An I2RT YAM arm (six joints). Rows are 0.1 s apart.
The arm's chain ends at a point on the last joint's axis. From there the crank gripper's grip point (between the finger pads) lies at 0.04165 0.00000 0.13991 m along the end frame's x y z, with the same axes.
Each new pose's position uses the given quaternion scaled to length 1; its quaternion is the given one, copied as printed.
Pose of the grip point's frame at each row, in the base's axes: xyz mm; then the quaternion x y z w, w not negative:
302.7 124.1 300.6 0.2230 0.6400 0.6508 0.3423
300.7 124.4 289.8 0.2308 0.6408 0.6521 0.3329
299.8 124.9 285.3 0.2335 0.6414 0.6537 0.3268
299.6 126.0 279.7 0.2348 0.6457 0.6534 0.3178
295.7 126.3 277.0 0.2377 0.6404 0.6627 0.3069
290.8 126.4 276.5 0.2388 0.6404 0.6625 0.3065
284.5 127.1 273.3 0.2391 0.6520 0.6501 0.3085
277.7 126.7 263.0 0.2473 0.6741 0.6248 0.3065
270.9 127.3 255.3 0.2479 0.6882 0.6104 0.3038
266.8 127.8 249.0 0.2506 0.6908 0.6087 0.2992
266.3 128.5 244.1 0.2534 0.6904 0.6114 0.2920
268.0 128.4 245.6 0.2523 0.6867 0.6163 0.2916
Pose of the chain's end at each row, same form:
228.5 -1.5 295.4 0.2230 0.6400 0.6508 0.3423
226.9 -1.4 284.9 0.2308 0.6408 0.6521 0.3329
226.7 -1.3 280.5 0.2335 0.6414 0.6537 0.3268
227.9 -1.1 276.2 0.2348 0.6457 0.6534 0.3178
225.7 -1.7 270.9 0.2377 0.6404 0.6627 0.3069
220.7 -1.5 270.5 0.2388 0.6404 0.6625 0.3065
213.7 -0.5 272.1 0.2391 0.6520 0.6501 0.3085
205.4 0.2 271.7 0.2473 0.6741 0.6248 0.3065
198.9 1.2 269.9 0.2479 0.6882 0.6104 0.3038
195.2 1.5 264.7 0.2506 0.6908 0.6087 0.2992
195.7 1.6 259.4 0.2534 0.6904 0.6114 0.2920
197.7 1.2 259.2 0.2523 0.6867 0.6163 0.2916

